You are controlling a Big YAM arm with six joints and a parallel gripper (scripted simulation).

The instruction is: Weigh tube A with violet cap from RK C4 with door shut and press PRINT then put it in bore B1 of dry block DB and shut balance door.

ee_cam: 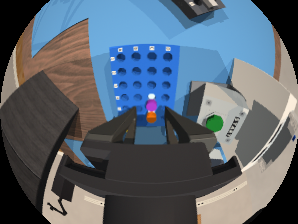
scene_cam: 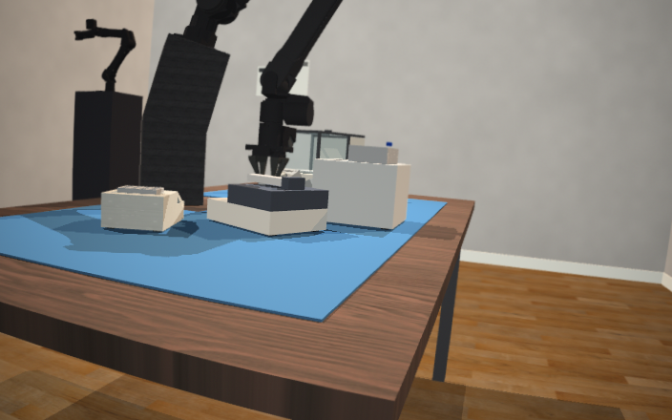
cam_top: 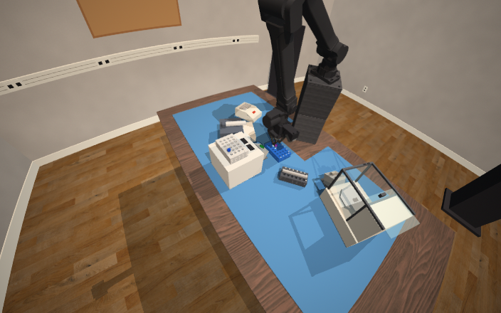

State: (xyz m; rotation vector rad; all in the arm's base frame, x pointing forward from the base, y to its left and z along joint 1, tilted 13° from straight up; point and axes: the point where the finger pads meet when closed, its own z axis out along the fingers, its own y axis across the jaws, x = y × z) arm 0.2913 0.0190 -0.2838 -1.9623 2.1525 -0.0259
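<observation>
Now: the blue rack RK 1 cm behind my hand, 1 cm to the left of it and 5 cm below it. Round my hand: blue-capped tube: 29 cm ahead, 9 cm above; spectrophotometer: 10 cm ahead, 23 cm to the right; dark magnet block: 5 cm ahead, 19 cm to the left, 4 cm below.
</observation>
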